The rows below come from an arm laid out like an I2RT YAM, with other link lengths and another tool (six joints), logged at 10 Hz.
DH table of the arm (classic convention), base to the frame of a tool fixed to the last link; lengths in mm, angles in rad. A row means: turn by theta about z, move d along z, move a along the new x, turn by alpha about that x. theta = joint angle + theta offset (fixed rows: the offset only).
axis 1: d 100.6  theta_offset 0  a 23  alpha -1.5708
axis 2: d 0  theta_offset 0  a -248.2  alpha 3.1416
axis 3: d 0  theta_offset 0.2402  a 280  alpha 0
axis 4: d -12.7  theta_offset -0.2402  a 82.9  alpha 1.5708
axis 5: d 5.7  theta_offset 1.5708  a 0  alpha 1.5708
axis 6: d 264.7  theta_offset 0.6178  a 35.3  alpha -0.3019
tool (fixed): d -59.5  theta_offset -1.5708  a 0  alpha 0
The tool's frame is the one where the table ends.
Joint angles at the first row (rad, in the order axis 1, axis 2, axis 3, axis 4, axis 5, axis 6):
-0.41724, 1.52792, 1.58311, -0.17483, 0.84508, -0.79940
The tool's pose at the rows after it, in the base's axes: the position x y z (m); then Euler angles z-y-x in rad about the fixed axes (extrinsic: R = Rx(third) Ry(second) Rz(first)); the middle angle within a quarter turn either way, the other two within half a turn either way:
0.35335 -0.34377 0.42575 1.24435 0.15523 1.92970
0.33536 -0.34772 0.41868 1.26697 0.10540 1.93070
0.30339 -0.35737 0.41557 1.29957 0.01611 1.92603
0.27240 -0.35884 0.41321 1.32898 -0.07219 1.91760
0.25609 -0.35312 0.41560 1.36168 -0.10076 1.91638
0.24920 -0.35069 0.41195 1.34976 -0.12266 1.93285
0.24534 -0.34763 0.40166 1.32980 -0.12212 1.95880
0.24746 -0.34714 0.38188 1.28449 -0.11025 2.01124
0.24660 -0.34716 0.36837 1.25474 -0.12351 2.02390
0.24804 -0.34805 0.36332 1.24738 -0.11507 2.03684
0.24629 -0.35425 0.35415 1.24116 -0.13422 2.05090
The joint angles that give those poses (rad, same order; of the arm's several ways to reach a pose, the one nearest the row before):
-0.41877, 1.50489, 1.54940, -0.14579, 0.90480, -0.79001
-0.43406, 1.48036, 1.50648, -0.13802, 0.94328, -0.77480
-0.47392, 1.44968, 1.46660, -0.13353, 0.99840, -0.76849
-0.49851, 1.40985, 1.41445, -0.11665, 1.06747, -0.77159
-0.49855, 1.37605, 1.39439, -0.13028, 1.10440, -0.74872
-0.49856, 1.36525, 1.39590, -0.18537, 1.11979, -0.72882
-0.49700, 1.34383, 1.37756, -0.24828, 1.11072, -0.69513
-0.49854, 1.33765, 1.36986, -0.35259, 1.07247, -0.64300
-0.50008, 1.32996, 1.33159, -0.35441, 1.07070, -0.64727
-0.50316, 1.32996, 1.32841, -0.36958, 1.05391, -0.63669
-0.51998, 1.34678, 1.32534, -0.37733, 1.04927, -0.62749

